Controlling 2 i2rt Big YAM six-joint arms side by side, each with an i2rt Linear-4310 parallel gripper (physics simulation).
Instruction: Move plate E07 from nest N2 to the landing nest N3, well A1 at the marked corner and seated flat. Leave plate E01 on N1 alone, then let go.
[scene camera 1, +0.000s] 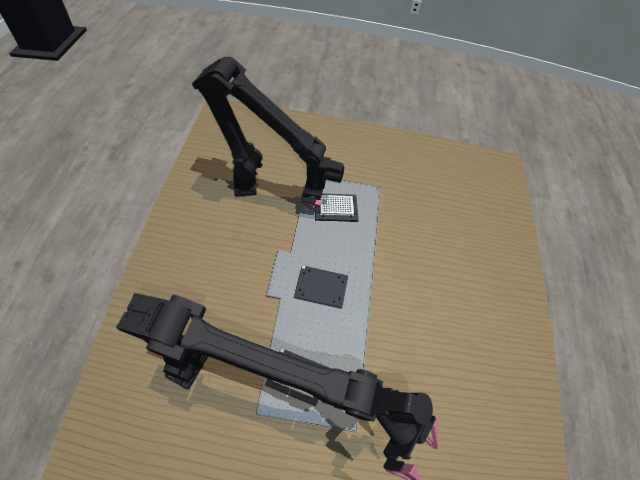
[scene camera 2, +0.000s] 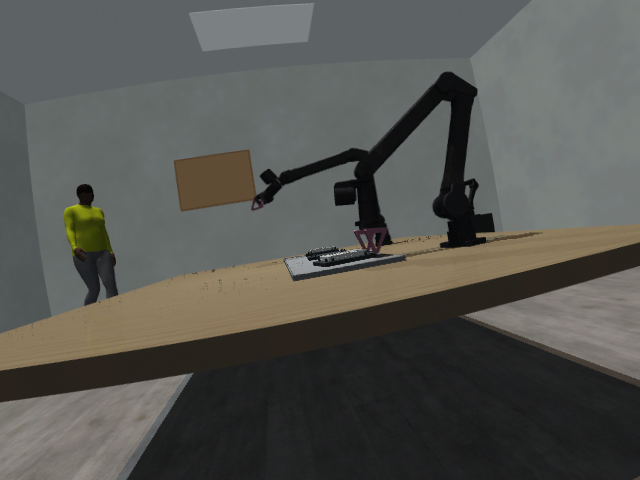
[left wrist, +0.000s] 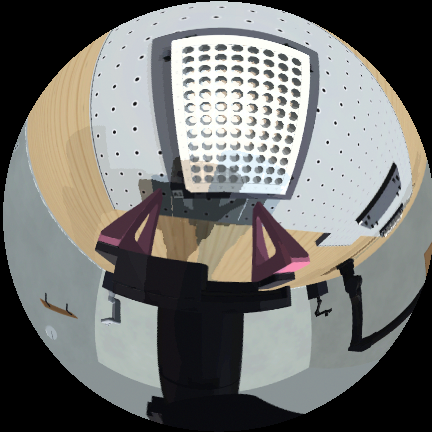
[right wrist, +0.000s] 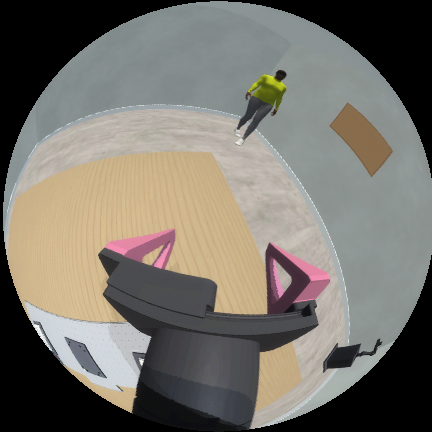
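A white well plate (scene camera 1: 337, 205) (scene camera 2: 343, 256) (left wrist: 243, 120) lies in a dark nest (scene camera 1: 336, 218) (left wrist: 162, 100); its E number is not readable. A small A1 label (left wrist: 178, 193) sits by the near left corner. An empty dark nest (scene camera 1: 321, 287) (left wrist: 382, 197) (right wrist: 86, 356), with a white corner mark in scene camera 1, lies mid-board. Another nest (scene camera 1: 292, 392) is mostly hidden under the right arm. My left gripper (scene camera 1: 313, 204) (scene camera 2: 372, 251) (left wrist: 208, 197) is open and empty, low at the plate's near short end. My right gripper (scene camera 1: 427, 461) (scene camera 2: 253, 208) (right wrist: 220, 241) is open and empty, raised away from the nests.
The nests stand on a grey perforated board (scene camera 1: 336, 242) (left wrist: 122, 95) on the wooden table (scene camera 1: 449, 248) (right wrist: 150, 200). The right forearm (scene camera 1: 268, 359) crosses over the board's lower end. A person in yellow (scene camera 2: 92, 227) (right wrist: 268, 90) stands beyond the table.
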